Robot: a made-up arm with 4 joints. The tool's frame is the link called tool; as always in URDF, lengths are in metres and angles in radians.
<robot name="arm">
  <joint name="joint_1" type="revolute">
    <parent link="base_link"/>
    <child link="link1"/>
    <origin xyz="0 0 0.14" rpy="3.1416 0 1.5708"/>
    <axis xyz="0 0 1"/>
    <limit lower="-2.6" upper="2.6"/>
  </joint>
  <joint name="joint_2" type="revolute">
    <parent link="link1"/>
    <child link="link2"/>
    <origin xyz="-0.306 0.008 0.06" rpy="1.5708 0 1.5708"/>
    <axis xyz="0 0 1"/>
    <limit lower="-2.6" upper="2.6"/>
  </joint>
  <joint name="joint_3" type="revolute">
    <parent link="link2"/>
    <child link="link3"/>
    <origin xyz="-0.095 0.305 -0.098" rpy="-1.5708 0 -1.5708"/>
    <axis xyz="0 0 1"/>
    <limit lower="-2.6" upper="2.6"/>
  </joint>
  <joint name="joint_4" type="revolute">
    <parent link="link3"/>
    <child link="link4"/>
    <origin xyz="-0.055 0.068 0.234" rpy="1.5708 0 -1.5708"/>
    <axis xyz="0 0 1"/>
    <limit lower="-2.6" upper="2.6"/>
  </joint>
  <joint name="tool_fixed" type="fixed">
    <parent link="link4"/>
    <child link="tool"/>
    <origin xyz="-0.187 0.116 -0.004" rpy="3.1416 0 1.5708"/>
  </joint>
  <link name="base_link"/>
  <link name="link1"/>
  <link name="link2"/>
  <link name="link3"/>
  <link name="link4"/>
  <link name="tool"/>
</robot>
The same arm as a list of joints. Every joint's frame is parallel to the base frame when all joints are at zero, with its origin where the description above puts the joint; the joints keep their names.
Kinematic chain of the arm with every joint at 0, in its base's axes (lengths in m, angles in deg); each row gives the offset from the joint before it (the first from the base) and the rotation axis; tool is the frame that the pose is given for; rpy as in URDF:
joint_1: xyz 0 0 0.14 axis -z
joint_2: xyz 0.008 -0.306 -0.06 axis +y
joint_3: xyz -0.095 -0.098 -0.305 axis +x
joint_4: xyz 0.234 -0.068 -0.055 axis -z
tool: xyz 0.116 -0.187 0.004 rpy 0 0 0
Joint limits (deg, base to tool): -148.97..148.97 -148.97..148.97 -148.97..148.97 -148.97..148.97

